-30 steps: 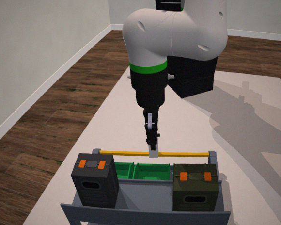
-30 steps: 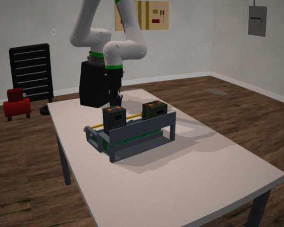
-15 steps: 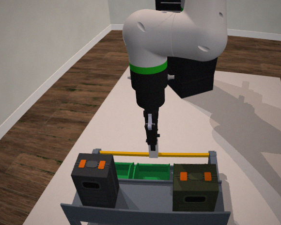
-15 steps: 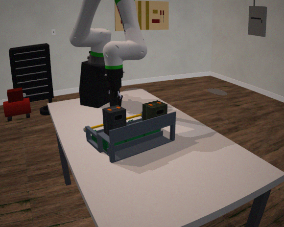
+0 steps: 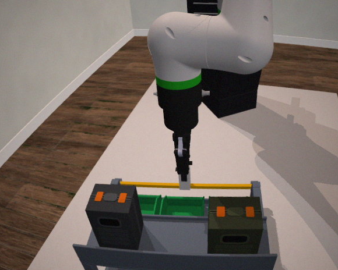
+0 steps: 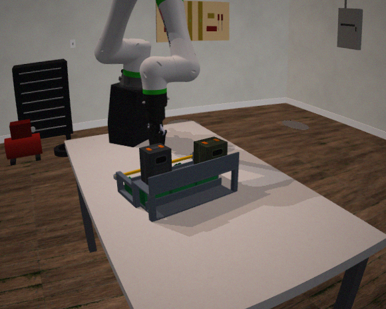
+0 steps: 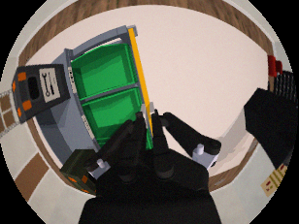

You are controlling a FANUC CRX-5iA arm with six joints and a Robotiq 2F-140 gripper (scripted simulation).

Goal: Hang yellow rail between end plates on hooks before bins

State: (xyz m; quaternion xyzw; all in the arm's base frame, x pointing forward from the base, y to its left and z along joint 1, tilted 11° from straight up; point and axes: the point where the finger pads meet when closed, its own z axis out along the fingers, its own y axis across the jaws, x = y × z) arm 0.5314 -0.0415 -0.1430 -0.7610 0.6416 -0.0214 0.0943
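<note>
The yellow rail is 30 mm below my hand. From my hand the other things lie so: rack shelf: 210 mm ahead, 40 mm to the left, 10 mm above.
</note>
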